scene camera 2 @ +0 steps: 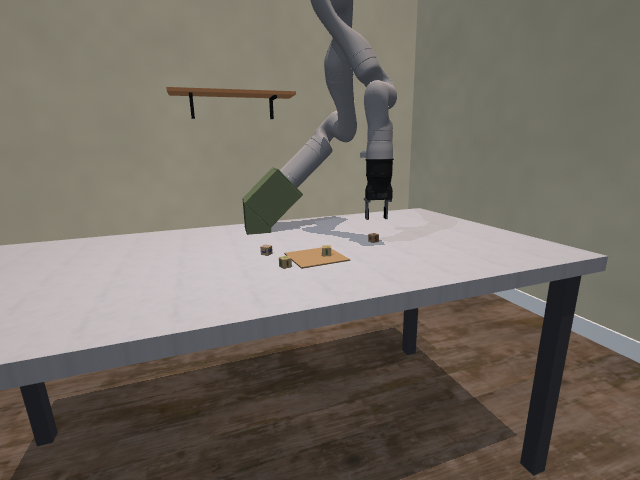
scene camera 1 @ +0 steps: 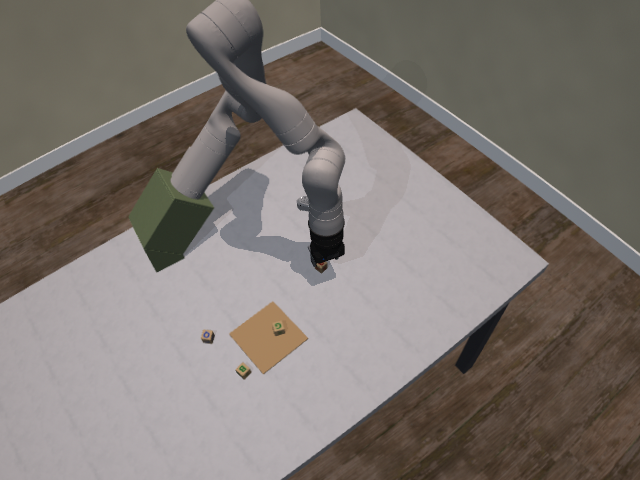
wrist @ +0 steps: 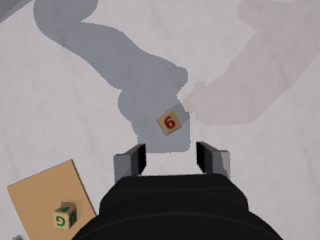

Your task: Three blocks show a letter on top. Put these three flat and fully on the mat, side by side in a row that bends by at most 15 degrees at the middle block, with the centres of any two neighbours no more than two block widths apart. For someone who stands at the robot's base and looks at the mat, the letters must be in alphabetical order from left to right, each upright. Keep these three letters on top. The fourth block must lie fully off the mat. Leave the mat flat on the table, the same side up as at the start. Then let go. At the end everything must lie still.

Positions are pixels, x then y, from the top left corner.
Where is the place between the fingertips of the gripper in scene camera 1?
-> At 324, 259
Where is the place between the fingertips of the gripper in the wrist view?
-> At 171, 153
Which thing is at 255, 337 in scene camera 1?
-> A tan mat.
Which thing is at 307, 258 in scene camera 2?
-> A tan mat.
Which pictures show the gripper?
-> Scene camera 2, scene camera 1 and the wrist view: all of them.
